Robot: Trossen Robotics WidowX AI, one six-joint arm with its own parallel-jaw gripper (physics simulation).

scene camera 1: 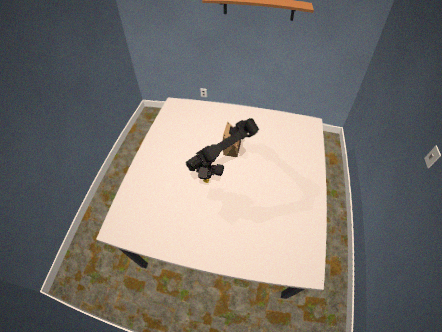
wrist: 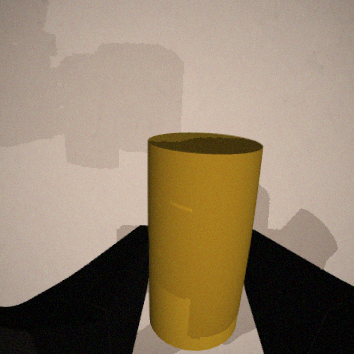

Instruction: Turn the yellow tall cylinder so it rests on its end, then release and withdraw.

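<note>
The yellow tall cylinder point(wrist: 202, 220) is large in the middle of the wrist view, its long side toward the camera and its dark end face at the top. In the scene view a small yellow bit of the cylinder point(scene camera 1: 206, 181) shows below the arm's wrist; the rest is hidden. My gripper point(wrist: 195, 238) point(scene camera 1: 205, 178) is shut on the cylinder, with one black finger against each side of its lower half. The cylinder's exact tilt and its height over the table cannot be told.
The black arm reaches across the pale table point(scene camera 1: 260, 240). A brown wooden block-like object point(scene camera 1: 231, 149) stands on the table, partly under the arm and behind the gripper. Arm shadows fall on the table. An orange shelf point(scene camera 1: 260, 5) hangs on the back wall.
</note>
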